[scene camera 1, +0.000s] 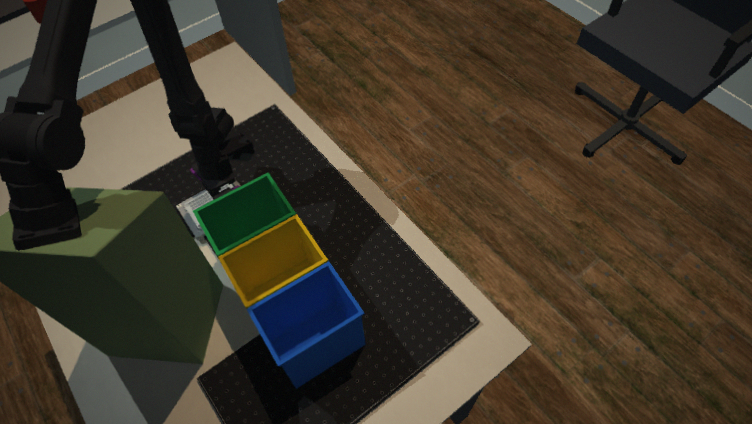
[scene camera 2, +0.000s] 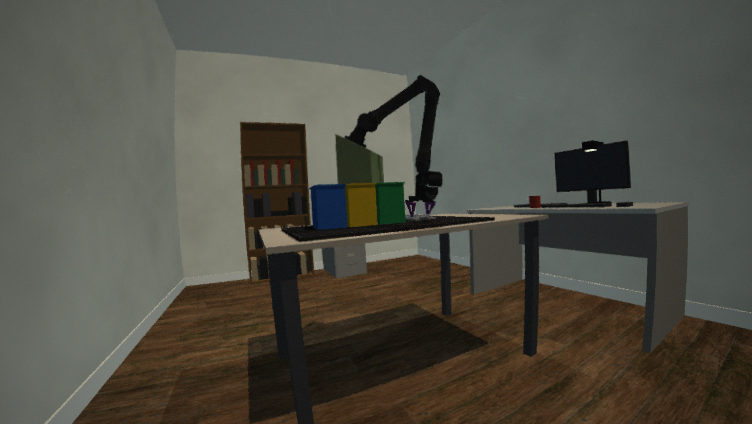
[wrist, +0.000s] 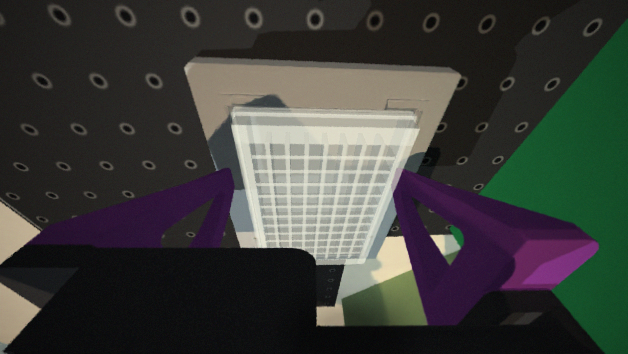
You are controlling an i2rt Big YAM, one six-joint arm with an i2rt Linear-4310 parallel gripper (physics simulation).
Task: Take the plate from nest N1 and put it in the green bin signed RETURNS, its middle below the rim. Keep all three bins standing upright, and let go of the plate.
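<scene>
The clear plate with a white grid of wells [wrist: 320, 200] lies flat in a beige nest [wrist: 320, 80] on the dark mat. Part of the plate [scene camera 1: 197, 201] also shows beside the green bin in scene camera 1, where the arm hides the rest. My gripper [wrist: 312, 177] [scene camera 2: 420, 213] is open and points down, with one purple fingertip on each side of the plate and nothing held. The exact height of the tips is hard to tell. The green bin [scene camera 1: 247, 213] [scene camera 2: 390, 203] [wrist: 580, 150] stands upright close beside the nest. No sign or nest label is readable.
The yellow bin [scene camera 1: 273, 260] [scene camera 2: 361, 205] and the blue bin [scene camera 1: 308, 310] [scene camera 2: 328, 206] stand upright in a row with the green one. The tall olive pedestal [scene camera 1: 152, 294] [scene camera 2: 358, 160] carries the arm. The perforated mat [scene camera 1: 410, 279] lies under the bins.
</scene>
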